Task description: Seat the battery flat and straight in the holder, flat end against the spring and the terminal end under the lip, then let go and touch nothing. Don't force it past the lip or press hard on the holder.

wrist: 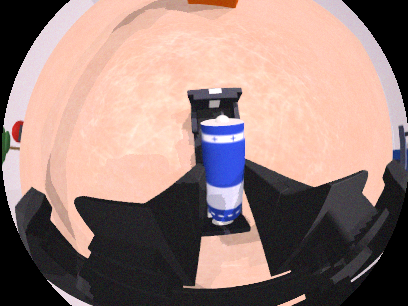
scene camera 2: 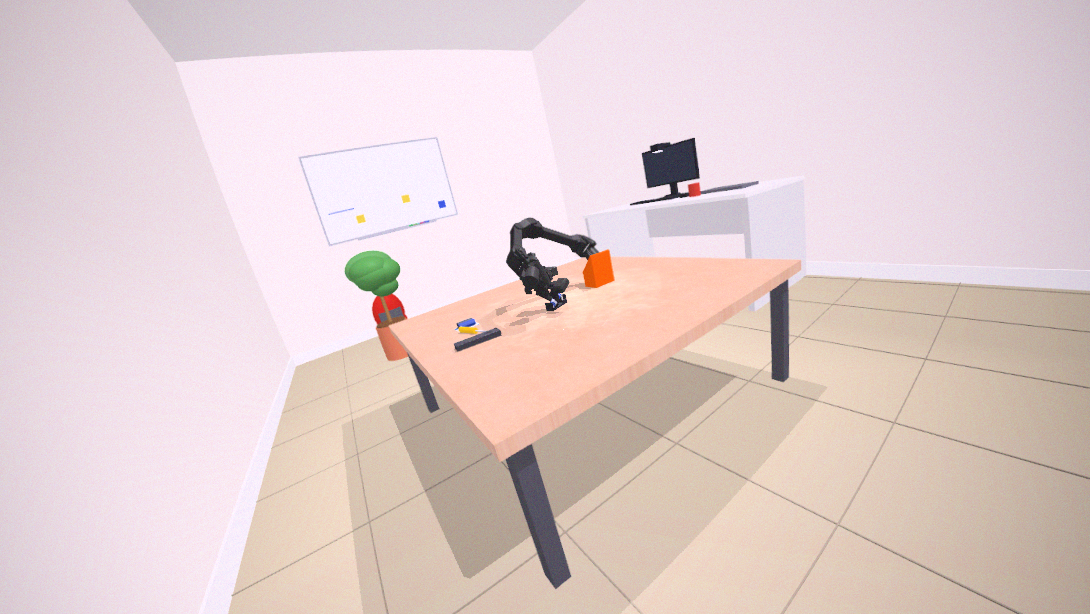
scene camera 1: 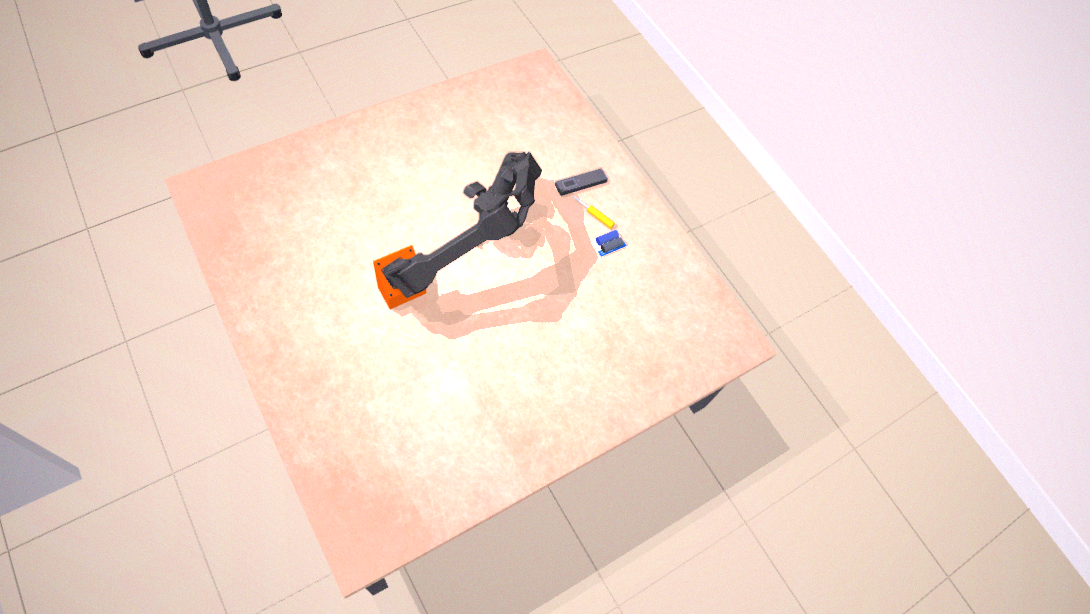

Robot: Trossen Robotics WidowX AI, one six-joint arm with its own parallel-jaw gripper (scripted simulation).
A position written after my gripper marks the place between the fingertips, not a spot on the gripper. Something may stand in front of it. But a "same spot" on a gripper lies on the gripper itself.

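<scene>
My gripper is visible in the wrist view (223,166). My gripper is also visible in scene camera 1 and in scene camera 2; on my gripper, (scene camera 1: 485,196) and (scene camera 2: 548,269) are the same spot.
</scene>
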